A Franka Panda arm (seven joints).
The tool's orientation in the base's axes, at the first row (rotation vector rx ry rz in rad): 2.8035, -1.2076, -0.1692
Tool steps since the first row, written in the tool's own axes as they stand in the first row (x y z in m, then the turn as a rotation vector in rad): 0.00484, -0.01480, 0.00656, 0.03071, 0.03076, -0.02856; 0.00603, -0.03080, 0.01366, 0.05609, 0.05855, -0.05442; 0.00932, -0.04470, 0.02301, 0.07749, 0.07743, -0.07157; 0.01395, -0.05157, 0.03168, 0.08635, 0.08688, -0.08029
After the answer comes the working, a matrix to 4 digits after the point.
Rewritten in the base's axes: 0.01305, 0.00639, -0.00862, 0.00270, -0.04246, 0.02991; 0.02441, 0.01625, -0.01766, 0.00353, -0.07910, 0.05716; 0.03538, 0.02306, -0.02883, 0.00688, -0.10703, 0.07497; 0.04231, 0.02410, -0.03856, 0.00731, -0.11965, 0.08415
The tool's axes in the first row as the columns of a matrix, in the base's axes (rounded; the answer above uses it unrounded):
0.6824, -0.7185, -0.1346
-0.7278, -0.6849, -0.0336
-0.0680, 0.1209, -0.9903

